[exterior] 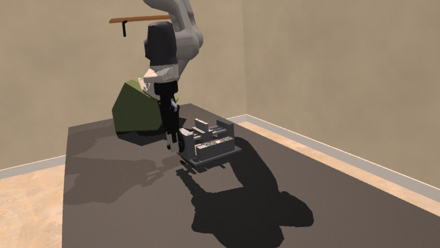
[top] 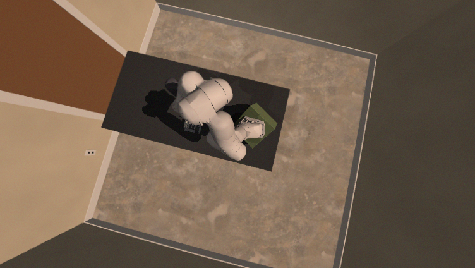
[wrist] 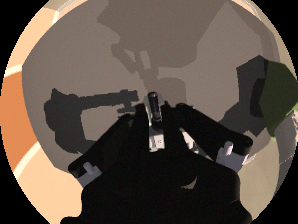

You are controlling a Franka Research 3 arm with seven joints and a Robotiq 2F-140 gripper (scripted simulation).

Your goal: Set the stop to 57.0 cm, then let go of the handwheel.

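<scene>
The grey stop fixture is 130 mm to the left of my hand and 20 mm behind it. Round my hand: handwheel: 20 mm to the left, 20 mm below, 10 mm behind.
</scene>
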